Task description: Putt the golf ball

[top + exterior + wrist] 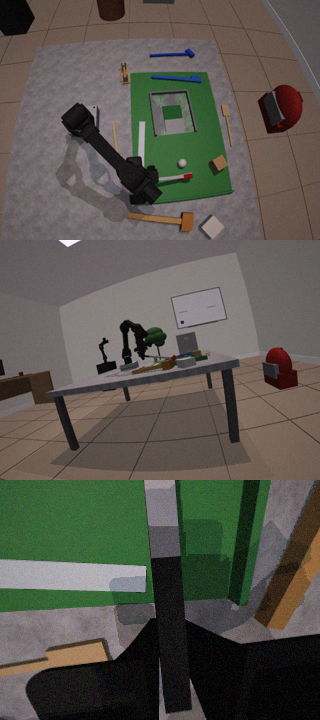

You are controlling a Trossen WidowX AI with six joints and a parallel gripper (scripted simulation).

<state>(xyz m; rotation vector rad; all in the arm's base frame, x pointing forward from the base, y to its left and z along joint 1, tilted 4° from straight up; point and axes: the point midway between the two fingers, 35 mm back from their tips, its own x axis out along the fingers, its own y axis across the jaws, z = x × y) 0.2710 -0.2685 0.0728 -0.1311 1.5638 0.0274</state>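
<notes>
Now: the white strip 16 cm to the left of my gripper tip, 7 cm below it and 2 cm ahead of it. From my gripper tip the other things lie so: red putter: 12 cm ahead, 2 cm to the left; then tan block: 40 cm ahead, 8 cm to the left, 4 cm below; then white golf ball: 21 cm ahead, 9 cm to the left, 5 cm below.
</notes>
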